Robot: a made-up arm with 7 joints.
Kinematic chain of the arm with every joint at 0, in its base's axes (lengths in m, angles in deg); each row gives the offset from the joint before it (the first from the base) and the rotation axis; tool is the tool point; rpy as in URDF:
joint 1: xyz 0 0 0.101 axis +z
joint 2: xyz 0 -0.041 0.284 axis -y
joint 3: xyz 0 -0.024 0.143 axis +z
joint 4: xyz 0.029 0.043 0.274 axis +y
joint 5: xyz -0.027 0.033 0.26 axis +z
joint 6: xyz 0 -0.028 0.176 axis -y
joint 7: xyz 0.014 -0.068 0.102 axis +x
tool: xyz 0 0 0 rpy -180 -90 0
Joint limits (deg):
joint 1: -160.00..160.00
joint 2: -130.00..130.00
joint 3: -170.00..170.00
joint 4: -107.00..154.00
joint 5: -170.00..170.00
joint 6: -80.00..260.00
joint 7: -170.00..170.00
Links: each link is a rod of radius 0.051 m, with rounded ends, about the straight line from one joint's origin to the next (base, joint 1, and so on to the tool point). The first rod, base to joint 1, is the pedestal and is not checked.
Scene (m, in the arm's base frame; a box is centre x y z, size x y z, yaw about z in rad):
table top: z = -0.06
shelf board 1: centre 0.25 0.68 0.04 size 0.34 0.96 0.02 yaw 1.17
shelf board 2: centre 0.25 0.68 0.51 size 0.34 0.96 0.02 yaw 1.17
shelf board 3: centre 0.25 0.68 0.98 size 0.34 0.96 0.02 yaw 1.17
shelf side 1: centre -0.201 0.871 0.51 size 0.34 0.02 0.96 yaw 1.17
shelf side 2: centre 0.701 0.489 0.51 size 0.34 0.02 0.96 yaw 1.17
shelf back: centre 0.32 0.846 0.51 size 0.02 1 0.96 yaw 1.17
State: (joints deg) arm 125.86 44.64 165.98 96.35 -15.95 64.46 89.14
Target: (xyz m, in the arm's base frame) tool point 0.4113 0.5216 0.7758
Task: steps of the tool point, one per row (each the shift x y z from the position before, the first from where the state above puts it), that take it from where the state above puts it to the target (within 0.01 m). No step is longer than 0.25 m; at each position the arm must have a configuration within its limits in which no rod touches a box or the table.
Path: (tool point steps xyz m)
1: -0.1049 -0.0205 0.1691
2: -0.1150 0.0333 0.1543
3: -0.1050 0.0851 0.1311
4: -0.0771 0.1271 0.1005
5: -0.0364 0.1533 0.0647
6: 0.0100 0.1605 0.0266
7: 0.0544 0.1477 -0.0119
8: 0.0896 0.1175 -0.0480
9: 0.1102 0.0757 -0.0797
10: 0.1130 0.0284 -0.1050
11: 0.0403 0.0751 0.0139
12: 0.0330 0.0776 -0.0001
13: 0.0241 0.0773 -0.0138

